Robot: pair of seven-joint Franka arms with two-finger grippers.
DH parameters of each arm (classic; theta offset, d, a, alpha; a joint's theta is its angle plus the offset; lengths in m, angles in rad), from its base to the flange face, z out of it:
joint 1: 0 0.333 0 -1.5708
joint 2: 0 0 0 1.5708
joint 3: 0 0.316 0.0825 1.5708
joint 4: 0 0 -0.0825 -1.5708
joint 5: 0 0.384 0 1.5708
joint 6: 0 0 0.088 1.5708
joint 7: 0 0.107 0 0
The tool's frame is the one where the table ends.
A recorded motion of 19 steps. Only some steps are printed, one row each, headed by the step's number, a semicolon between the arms.
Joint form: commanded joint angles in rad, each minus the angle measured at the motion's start. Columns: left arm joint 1, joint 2, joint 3, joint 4, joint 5, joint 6, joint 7; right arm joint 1, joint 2, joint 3, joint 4, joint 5, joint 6, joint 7.
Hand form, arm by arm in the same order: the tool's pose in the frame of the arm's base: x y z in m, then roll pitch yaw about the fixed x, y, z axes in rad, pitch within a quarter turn. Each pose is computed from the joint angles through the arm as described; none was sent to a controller.
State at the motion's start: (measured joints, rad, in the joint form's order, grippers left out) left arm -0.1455 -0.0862 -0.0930 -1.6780 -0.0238 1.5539 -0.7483; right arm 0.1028 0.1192 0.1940 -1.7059 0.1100 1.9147 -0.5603
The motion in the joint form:
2: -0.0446 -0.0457 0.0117 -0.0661 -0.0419 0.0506 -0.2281; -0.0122 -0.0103 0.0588 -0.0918 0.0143 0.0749 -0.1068
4: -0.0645 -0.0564 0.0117 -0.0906 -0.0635 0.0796 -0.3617; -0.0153 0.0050 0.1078 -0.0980 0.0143 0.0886 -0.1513
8: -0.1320 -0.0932 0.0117 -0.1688 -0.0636 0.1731 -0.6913; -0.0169 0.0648 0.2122 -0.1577 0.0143 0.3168 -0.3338
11: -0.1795 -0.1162 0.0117 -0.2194 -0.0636 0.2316 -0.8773; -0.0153 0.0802 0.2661 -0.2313 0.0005 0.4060 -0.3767
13: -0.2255 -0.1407 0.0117 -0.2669 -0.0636 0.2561 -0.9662; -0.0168 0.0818 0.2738 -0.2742 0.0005 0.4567 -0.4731
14: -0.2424 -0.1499 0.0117 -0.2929 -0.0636 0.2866 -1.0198; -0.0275 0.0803 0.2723 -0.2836 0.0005 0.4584 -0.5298
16: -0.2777 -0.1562 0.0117 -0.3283 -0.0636 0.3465 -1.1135; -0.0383 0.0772 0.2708 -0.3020 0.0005 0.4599 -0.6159
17: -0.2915 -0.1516 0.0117 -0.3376 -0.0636 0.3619 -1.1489; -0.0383 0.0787 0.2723 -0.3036 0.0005 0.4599 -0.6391
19: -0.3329 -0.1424 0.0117 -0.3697 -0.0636 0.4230 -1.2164; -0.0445 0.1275 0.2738 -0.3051 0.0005 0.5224 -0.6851
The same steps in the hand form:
2: 0.4932 -0.1471 0.6159 3.1176 0.0501 0.7076; 0.5663 0.2051 0.4929 -3.0783 -0.1542 0.9573
4: 0.4887 -0.1587 0.6124 3.1018 0.0647 0.8234; 0.5593 0.2301 0.4832 -3.0744 -0.1578 1.0443
8: 0.4730 -0.1894 0.6021 3.0738 0.0642 1.0905; 0.5525 0.2869 0.4459 3.1089 -0.2623 1.3105
11: 0.4606 -0.2100 0.5947 3.0560 0.0752 1.2318; 0.5315 0.3124 0.4136 3.0926 -0.2628 1.4069
13: 0.4440 -0.2278 0.5861 3.0613 0.0805 1.2770; 0.5250 0.3133 0.3981 3.0611 -0.2597 1.5087
14: 0.4391 -0.2344 0.5809 3.0522 0.0864 1.3151; 0.5267 0.3062 0.3946 3.0514 -0.2504 1.5542
16: 0.4320 -0.2498 0.5725 3.0308 0.1022 1.3753; 0.5262 0.2982 0.3877 3.0421 -0.2339 1.6287
17: 0.4302 -0.2563 0.5672 3.0331 0.1067 1.3980; 0.5255 0.2988 0.3863 3.0397 -0.2311 1.6533
19: 0.4236 -0.2755 0.5530 3.0222 0.1212 1.4266; 0.5341 0.2976 0.3655 3.0207 -0.2488 1.6860

